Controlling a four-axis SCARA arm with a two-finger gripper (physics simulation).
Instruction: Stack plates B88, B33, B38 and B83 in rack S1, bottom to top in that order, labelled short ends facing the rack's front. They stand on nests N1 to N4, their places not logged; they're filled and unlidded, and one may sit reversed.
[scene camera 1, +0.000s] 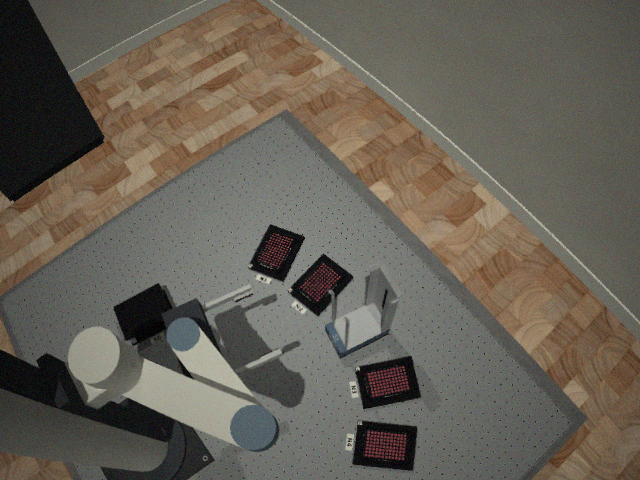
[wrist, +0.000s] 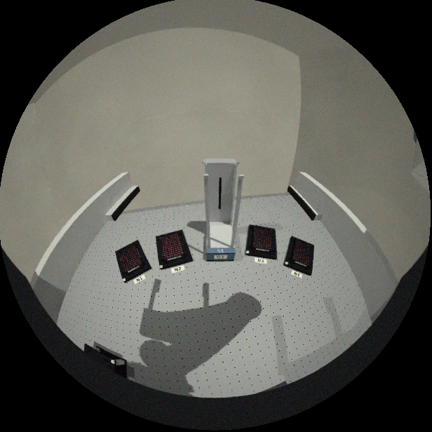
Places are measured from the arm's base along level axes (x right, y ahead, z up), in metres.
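Where they show: gripper, fingertip midpoint: (scene camera 1: 265, 319); arm's base, link origin: (scene camera 1: 146, 446).
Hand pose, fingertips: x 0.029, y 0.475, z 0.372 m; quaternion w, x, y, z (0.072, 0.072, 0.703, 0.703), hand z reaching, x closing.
Note:
Things, the pixels of their top centre, and the offset from my fingertips. "*": a spot on its surface instead. Level surfaces: height alone.
- N1, top centre: (scene camera 1: 275, 249) dy +0.186, dx -0.289, dz -0.333 m
- N2, top centre: (scene camera 1: 320, 281) dy +0.228, dx -0.117, dz -0.333 m
- N3, top centre: (scene camera 1: 388, 381) dy +0.189, dx +0.238, dz -0.333 m
- N4, top centre: (scene camera 1: 385, 445) dy +0.069, dx +0.371, dz -0.333 m
- Rack S1, surface spot: (scene camera 1: 336, 342) * dy +0.143, dx +0.065, dz -0.310 m
- perforated table, surface height: dz -0.359 m
Four black plates with red wells stand on their nests: one at N1 (scene camera 1: 277, 251) (wrist: 132, 261), one at N2 (scene camera 1: 320, 283) (wrist: 173, 248), one at N3 (scene camera 1: 387, 381) (wrist: 261, 241) and one at N4 (scene camera 1: 385, 444) (wrist: 300, 255). Their plate labels are too small to read. Rack S1 (scene camera 1: 336, 342) (wrist: 220, 258) stands between N2 and N3, its blue front towards the arm and its pale floor bare. My gripper (scene camera 1: 266, 319) (wrist: 213, 176) is open and empty, above the table on the arm's side of the rack, its fingers pointing towards the rack side.
A black box-like stand (scene camera 1: 143, 312) (wrist: 106, 359) is on the table near the arm's base, partly behind the gripper body in the scene view. Upright posts and a tall back wall bound the rack. The arm's shadow falls on the perforated table (scene camera 1: 289, 170) (wrist: 250, 340).

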